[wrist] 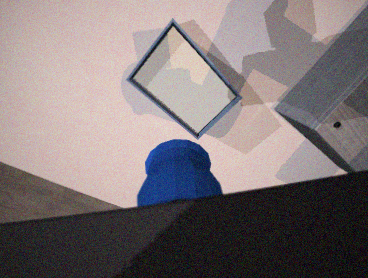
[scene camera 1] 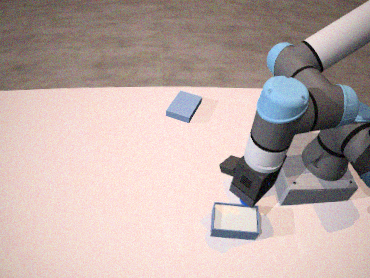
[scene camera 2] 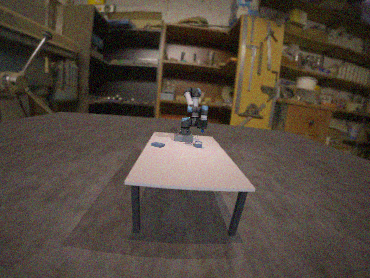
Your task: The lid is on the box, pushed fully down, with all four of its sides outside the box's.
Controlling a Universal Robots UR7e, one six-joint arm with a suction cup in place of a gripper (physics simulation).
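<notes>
The box is a blue-walled open tray with a pale inside. It stands upright on the table, left of the robot's base in scene camera 1. The lid is a flat blue slab. It lies on the table apart from the box, towards the far edge in scene camera 1, and does not show in the wrist view. My gripper, a blue suction cup, hangs above the table close to the box. It is open and bears nothing.
The robot's grey base block stands beside the box. The table ends at its far edge beyond the lid in scene camera 1. Shelves stand in the background.
</notes>
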